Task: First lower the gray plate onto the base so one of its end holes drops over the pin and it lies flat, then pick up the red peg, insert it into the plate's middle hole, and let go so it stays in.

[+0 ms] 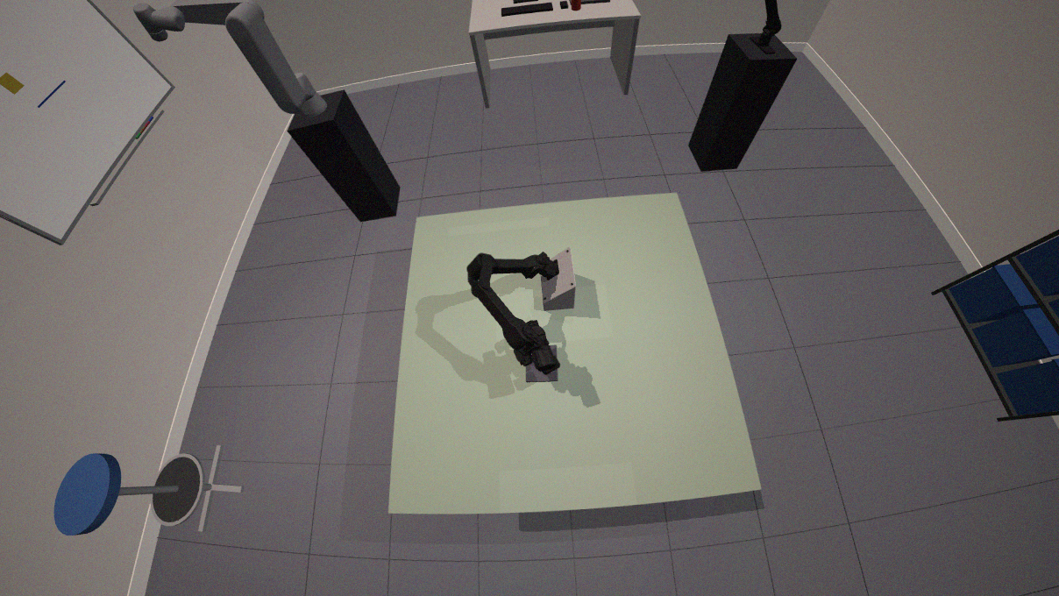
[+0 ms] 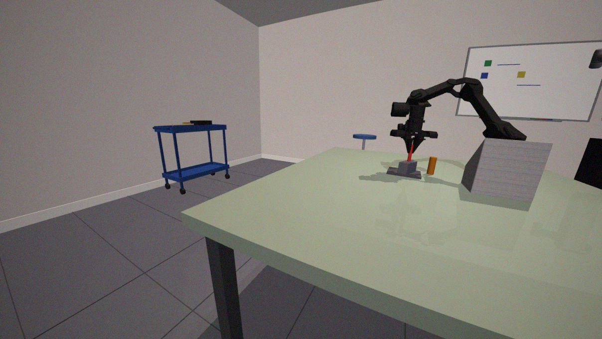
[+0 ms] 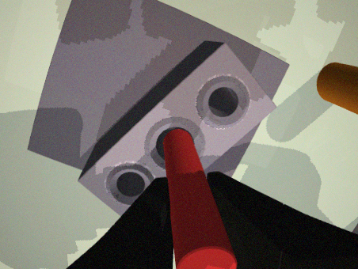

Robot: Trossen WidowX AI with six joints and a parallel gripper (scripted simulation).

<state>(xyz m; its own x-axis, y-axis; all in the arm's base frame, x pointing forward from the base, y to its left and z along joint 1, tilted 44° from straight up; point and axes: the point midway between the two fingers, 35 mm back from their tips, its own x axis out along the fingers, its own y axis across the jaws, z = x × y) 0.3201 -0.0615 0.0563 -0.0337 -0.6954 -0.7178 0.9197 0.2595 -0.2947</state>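
My gripper tip is right at the red peg. The rest, counted from my gripper tip: gray base: 90 mm below, 10 mm to the left, 10 mm ahead; then orange peg: 100 mm behind, 60 mm to the right, 60 mm below; then gray plate: 50 mm below.
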